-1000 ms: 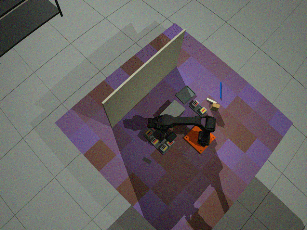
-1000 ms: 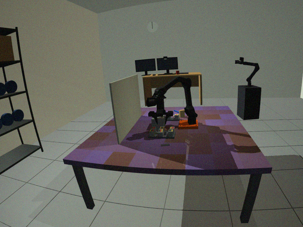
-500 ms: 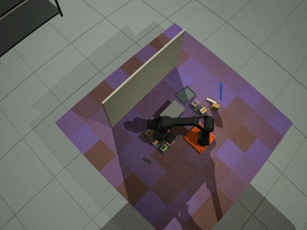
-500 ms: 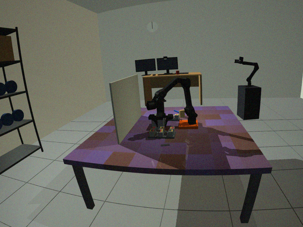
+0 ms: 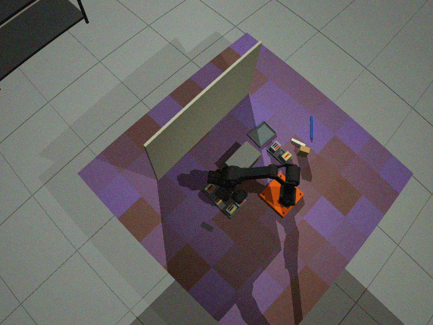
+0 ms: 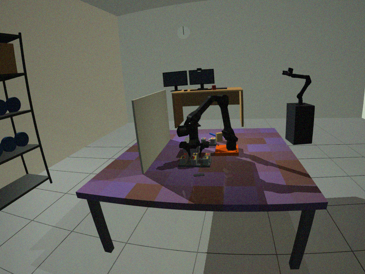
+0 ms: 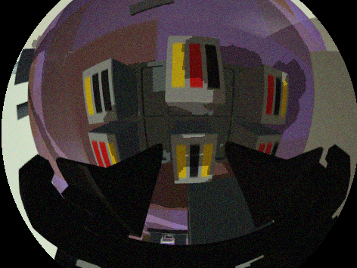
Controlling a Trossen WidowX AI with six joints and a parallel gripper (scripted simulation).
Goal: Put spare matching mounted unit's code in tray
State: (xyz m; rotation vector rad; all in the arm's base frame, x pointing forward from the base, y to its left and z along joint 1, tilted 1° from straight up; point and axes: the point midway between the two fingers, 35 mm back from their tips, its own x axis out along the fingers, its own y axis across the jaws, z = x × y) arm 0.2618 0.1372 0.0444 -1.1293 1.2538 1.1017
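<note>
The grey spare lies 10 mm above my gripper tip. From my gripper tip the other things lie so: dark piece 20 mm behind, 200 mm to the left, 30 mm below; then dark grey tray 30 mm ahead, 370 mm to the right, 30 mm below; then mounted unit 30 mm ahead, 150 mm to the right, 20 mm above.
</note>
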